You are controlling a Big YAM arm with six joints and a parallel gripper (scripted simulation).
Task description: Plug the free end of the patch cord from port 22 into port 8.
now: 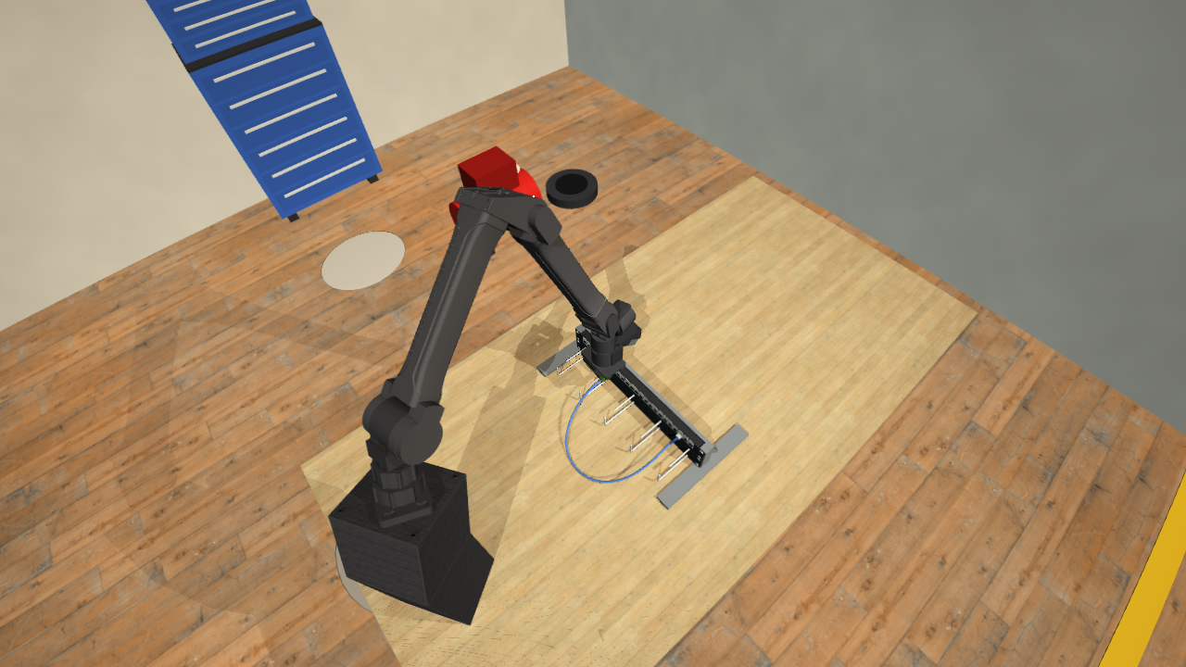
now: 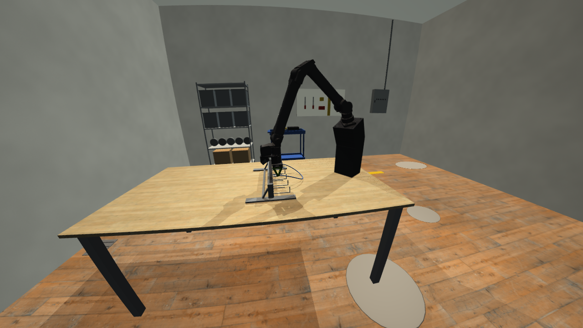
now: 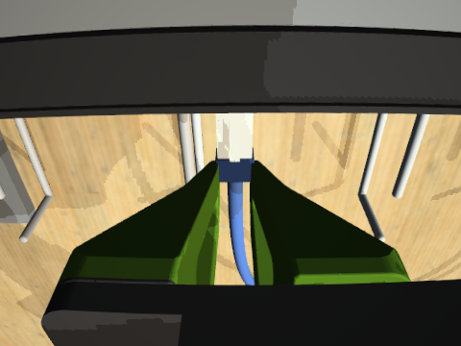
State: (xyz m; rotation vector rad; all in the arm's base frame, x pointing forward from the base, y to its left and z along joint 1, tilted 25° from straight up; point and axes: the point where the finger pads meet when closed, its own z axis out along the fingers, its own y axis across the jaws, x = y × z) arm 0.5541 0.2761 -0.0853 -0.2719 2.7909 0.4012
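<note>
Right now the cord plug is 20 mm ahead of my hand and 10 mm to the left of it.
</note>
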